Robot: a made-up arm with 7 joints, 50 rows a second.
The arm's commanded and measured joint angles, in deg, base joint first. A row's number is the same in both.
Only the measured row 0 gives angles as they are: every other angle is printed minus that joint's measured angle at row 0.
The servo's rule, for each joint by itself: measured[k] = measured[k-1] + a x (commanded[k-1-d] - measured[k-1]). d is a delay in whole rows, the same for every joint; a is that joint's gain. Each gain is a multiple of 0.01, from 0.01 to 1. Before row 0 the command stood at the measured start. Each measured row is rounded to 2 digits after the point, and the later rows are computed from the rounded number. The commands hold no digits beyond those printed.
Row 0, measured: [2.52, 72.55, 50.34, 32.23, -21.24, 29.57, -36.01]
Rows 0 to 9, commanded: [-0.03, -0.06, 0.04, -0.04, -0.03, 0.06, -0.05]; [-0.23, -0.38, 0.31, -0.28, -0.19, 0.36, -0.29]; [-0.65, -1.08, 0.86, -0.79, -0.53, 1.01, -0.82]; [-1.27, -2.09, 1.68, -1.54, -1.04, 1.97, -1.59]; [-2.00, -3.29, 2.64, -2.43, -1.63, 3.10, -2.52]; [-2.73, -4.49, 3.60, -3.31, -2.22, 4.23, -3.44]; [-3.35, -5.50, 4.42, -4.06, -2.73, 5.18, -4.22]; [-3.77, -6.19, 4.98, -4.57, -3.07, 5.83, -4.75]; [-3.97, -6.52, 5.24, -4.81, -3.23, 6.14, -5.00]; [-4.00, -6.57, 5.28, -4.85, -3.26, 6.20, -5.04]
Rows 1 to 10, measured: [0.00, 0.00, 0.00, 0.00, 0.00, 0.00, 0.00]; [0.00, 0.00, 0.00, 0.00, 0.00, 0.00, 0.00]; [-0.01, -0.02, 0.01, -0.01, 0.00, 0.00, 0.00]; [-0.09, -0.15, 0.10, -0.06, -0.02, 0.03, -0.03]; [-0.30, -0.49, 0.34, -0.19, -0.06, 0.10, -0.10]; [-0.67, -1.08, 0.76, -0.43, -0.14, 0.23, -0.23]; [-1.18, -1.90, 1.34, -0.79, -0.26, 0.43, -0.44]; [-1.77, -2.86, 2.04, -1.24, -0.42, 0.70, -0.71]; [-2.37, -3.84, 2.78, -1.75, -0.60, 1.01, -1.03]; [-2.90, -4.71, 3.46, -2.26, -0.80, 1.35, -1.36]
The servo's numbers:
d 2
a 0.38 0.37 0.31 0.18 0.08 0.07 0.09

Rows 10 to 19, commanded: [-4.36, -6.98, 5.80, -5.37, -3.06, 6.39, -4.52]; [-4.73, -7.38, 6.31, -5.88, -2.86, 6.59, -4.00]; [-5.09, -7.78, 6.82, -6.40, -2.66, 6.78, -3.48]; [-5.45, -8.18, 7.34, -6.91, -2.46, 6.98, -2.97]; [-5.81, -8.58, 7.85, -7.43, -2.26, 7.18, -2.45]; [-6.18, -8.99, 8.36, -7.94, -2.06, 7.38, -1.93]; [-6.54, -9.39, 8.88, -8.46, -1.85, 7.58, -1.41]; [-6.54, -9.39, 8.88, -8.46, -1.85, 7.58, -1.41]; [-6.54, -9.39, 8.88, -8.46, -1.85, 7.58, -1.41]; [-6.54, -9.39, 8.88, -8.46, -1.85, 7.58, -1.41]
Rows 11 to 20, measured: [-3.31, -5.38, 4.01, -2.72, -0.99, 1.69, -1.69]; [-3.57, -5.82, 4.40, -3.10, -1.17, 2.01, -1.99]; [-3.87, -6.25, 4.83, -3.51, -1.32, 2.32, -2.22]; [-4.20, -6.67, 5.29, -3.94, -1.44, 2.62, -2.38]; [-4.54, -7.08, 5.76, -4.38, -1.54, 2.91, -2.48]; [-4.89, -7.49, 6.25, -4.84, -1.61, 3.19, -2.52]; [-5.24, -7.89, 6.75, -5.31, -1.66, 3.47, -2.51]; [-5.60, -8.30, 7.25, -5.78, -1.69, 3.74, -2.46]; [-5.96, -8.70, 7.76, -6.26, -1.70, 4.01, -2.37]; [-6.18, -8.96, 8.11, -6.66, -1.71, 4.26, -2.28]
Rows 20 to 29, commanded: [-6.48, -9.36, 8.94, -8.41, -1.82, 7.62, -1.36]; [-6.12, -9.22, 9.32, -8.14, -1.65, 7.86, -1.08]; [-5.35, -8.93, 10.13, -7.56, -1.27, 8.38, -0.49]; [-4.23, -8.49, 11.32, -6.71, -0.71, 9.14, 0.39]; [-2.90, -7.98, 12.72, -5.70, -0.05, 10.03, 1.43]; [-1.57, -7.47, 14.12, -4.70, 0.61, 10.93, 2.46]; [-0.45, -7.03, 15.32, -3.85, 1.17, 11.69, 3.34]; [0.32, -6.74, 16.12, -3.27, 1.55, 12.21, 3.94]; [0.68, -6.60, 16.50, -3.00, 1.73, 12.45, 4.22]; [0.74, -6.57, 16.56, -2.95, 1.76, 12.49, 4.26]
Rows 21 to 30, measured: [-6.32, -9.12, 8.35, -6.98, -1.72, 4.49, -2.20]; [-6.40, -9.22, 8.51, -7.25, -1.73, 4.71, -2.13]; [-6.43, -9.27, 8.64, -7.46, -1.74, 4.91, -2.06]; [-6.31, -9.25, 8.85, -7.58, -1.73, 5.12, -1.97]; [-5.95, -9.13, 9.25, -7.58, -1.69, 5.35, -1.84]; [-5.30, -8.89, 9.89, -7.42, -1.61, 5.62, -1.64]; [-4.39, -8.55, 10.77, -7.11, -1.49, 5.93, -1.36]; [-3.32, -8.15, 11.81, -6.68, -1.32, 6.28, -1.02]; [-2.23, -7.74, 12.90, -6.17, -1.12, 6.66, -0.63]; [-1.26, -7.37, 13.90, -5.65, -0.91, 7.05, -0.22]
